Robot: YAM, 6 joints.
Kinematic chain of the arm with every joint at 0, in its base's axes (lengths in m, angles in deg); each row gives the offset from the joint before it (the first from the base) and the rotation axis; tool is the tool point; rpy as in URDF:
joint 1: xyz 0 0 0.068 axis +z
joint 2: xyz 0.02 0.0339 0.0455 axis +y
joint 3: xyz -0.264 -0.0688 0 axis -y
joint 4: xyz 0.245 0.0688 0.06 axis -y
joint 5: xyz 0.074 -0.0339 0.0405 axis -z
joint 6: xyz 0.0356 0 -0.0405 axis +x
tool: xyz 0 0 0 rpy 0 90 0
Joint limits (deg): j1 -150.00..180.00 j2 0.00..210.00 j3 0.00..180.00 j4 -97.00..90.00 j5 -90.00..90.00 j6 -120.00..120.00
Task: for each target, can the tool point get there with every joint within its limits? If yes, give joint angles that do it. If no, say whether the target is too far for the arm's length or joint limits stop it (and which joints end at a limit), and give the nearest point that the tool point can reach.
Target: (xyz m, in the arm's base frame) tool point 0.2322 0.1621 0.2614
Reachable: yes | joints 30.02 92.56 75.22 -73.46 -42.82 -64.49
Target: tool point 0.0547 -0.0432 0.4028
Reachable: yes | joints -31.37 22.78 51.80 -20.68 13.73 96.09
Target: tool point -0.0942 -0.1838 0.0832
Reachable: yes | joints -108.81 117.68 47.20 -74.78 57.05 42.42
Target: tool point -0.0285 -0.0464 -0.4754
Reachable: no: joint limits stop it (at a limit: joint 2) | nearest point -0.0561 -0.0913 -0.3515 | short by 0.135 m
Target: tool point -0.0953 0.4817 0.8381
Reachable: no: too far | nearest point -0.0701 0.3542 0.6382 | short by 0.238 m
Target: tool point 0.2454 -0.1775 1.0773
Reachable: no: too far | nearest point 0.1590 -0.1150 0.7140 | short by 0.379 m
